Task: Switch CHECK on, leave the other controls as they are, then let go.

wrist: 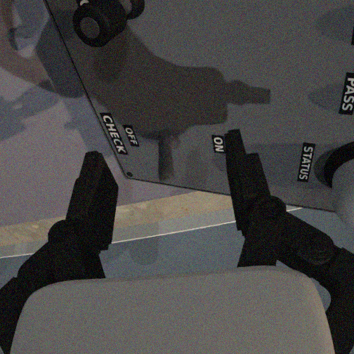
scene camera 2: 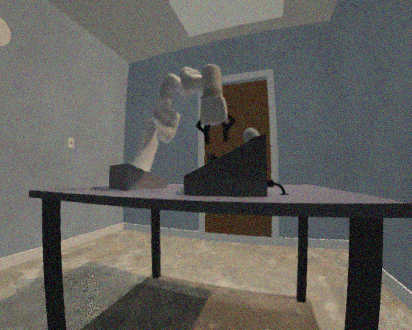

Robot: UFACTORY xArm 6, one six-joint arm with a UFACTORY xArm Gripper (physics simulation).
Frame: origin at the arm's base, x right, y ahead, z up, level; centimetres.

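Seen in the pictures: gripper, fingertip midpoint: [scene camera 2: 216, 142]; arm's base, link origin: [scene camera 2: 139, 173].
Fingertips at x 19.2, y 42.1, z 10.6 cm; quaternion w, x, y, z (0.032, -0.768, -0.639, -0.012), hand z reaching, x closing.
Note:
Pixels of each thing's top centre, then the offset from my fingertips to it. "spot": a spot on its surface instead. Level surfaces: height alone.
- pale dome, surface spot: [scene camera 2: 251, 133] spot: dx +11.4, dy +11.9, dz +0.5 cm
- black cable, surface spot: [scene camera 2: 279, 186] spot: dx +8.0, dy +20.6, dz -15.8 cm
- table, surface height: dz -18.3 cm
The dark sloped console [scene camera 2: 235, 175] [wrist: 280, 60] stands on the table. In the wrist view the CHECK label [wrist: 113, 133] is near its corner, with an OFF label [wrist: 131, 136] beside it and an ON label [wrist: 218, 144] farther right. A dim, dark lever [wrist: 167, 159] shows between OFF and ON; which side it is set to I cannot tell. My gripper [scene camera 2: 216, 141] [wrist: 165, 159] is open and empty, above the console's lower slope. Its fingers stand apart, on either side of the lever in the wrist view.
A black knob [wrist: 100, 22] is at the upper left of the wrist view. A STATUS label [wrist: 306, 162] and a pale dome [scene camera 2: 251, 133] [wrist: 345, 185] are to the right, with a PASS label [wrist: 347, 93] above. A black cable [scene camera 2: 278, 186] leaves the console's back onto the table [scene camera 2: 330, 194].

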